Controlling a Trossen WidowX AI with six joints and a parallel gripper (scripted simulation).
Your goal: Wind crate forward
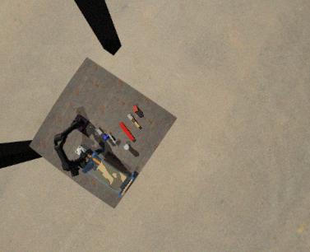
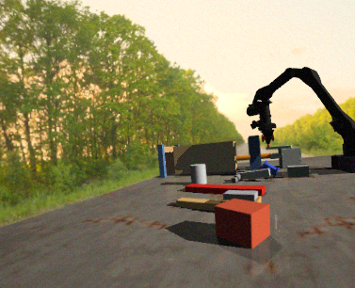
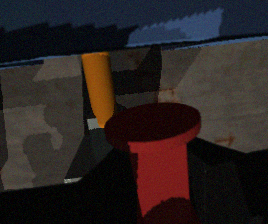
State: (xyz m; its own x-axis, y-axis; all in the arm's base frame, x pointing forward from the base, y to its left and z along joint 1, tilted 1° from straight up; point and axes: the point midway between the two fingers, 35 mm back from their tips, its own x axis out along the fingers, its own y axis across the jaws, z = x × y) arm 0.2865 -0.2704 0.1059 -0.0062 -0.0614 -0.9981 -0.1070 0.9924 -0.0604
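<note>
The winch lies 11 cm behind my gripper tip, 2 cm to the left of it and 9 cm below it. Also, from my gripper tip: winch handle with red grip: 4 cm behind, 1 cm to the left, 1 cm below; then blue-framed guard cubby: 31 cm ahead, 5 cm to the left, 4 cm below; then red knob: 2 cm above.
</note>
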